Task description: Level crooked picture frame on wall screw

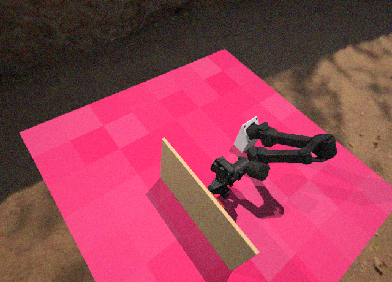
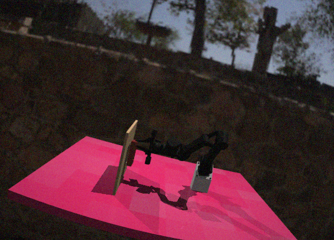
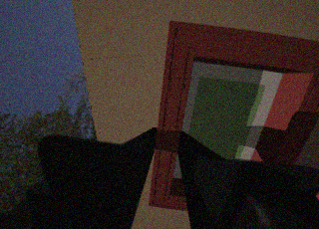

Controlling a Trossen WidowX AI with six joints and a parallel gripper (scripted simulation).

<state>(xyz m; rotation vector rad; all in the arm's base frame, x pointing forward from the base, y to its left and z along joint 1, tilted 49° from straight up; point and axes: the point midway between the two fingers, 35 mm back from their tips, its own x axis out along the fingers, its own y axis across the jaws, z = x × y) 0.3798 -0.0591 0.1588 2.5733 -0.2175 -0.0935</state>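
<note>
Now: gripper tip 1 cm short of the picture frame and 5 cm above it. Also, from my gripper tip: tan wall panel 2 cm ahead, 7 cm below.
</note>
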